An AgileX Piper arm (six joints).
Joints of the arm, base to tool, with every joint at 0 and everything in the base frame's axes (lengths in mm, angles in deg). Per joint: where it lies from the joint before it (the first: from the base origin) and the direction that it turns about. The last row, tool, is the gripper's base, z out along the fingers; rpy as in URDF.
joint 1: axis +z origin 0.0 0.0 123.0
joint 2: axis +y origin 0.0 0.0 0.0
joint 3: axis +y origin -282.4 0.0 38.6
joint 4: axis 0.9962 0 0.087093 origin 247.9 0.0 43.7
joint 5: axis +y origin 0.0 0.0 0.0
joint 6: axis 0.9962 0 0.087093 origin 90.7 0.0 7.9
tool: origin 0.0 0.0 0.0 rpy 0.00 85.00 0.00
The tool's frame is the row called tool.
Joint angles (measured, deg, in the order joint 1, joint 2, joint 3, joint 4, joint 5, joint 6), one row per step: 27.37 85.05 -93.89 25.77 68.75 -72.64; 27.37 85.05 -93.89 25.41 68.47 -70.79; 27.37 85.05 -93.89 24.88 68.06 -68.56; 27.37 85.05 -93.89 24.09 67.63 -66.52; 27.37 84.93 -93.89 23.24 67.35 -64.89; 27.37 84.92 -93.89 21.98 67.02 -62.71; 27.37 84.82 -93.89 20.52 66.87 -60.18; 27.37 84.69 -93.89 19.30 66.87 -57.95
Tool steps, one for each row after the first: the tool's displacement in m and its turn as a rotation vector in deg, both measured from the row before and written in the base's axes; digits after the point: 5 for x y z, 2 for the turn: 0.00063 -0.00029 0.00002 0.40 0.76 -1.55; 0.00092 -0.00044 0.00003 0.46 0.81 -1.92; 0.00113 -0.00072 -0.00009 0.21 0.55 -1.85; 0.00043 -0.00114 0.00040 0.02 0.27 -1.50; 0.00130 -0.00133 -0.00034 -0.14 0.44 -2.02; 0.00080 -0.00186 -0.00008 -0.20 0.57 -2.27; 0.00030 -0.00173 0.00010 -0.14 0.57 -1.95
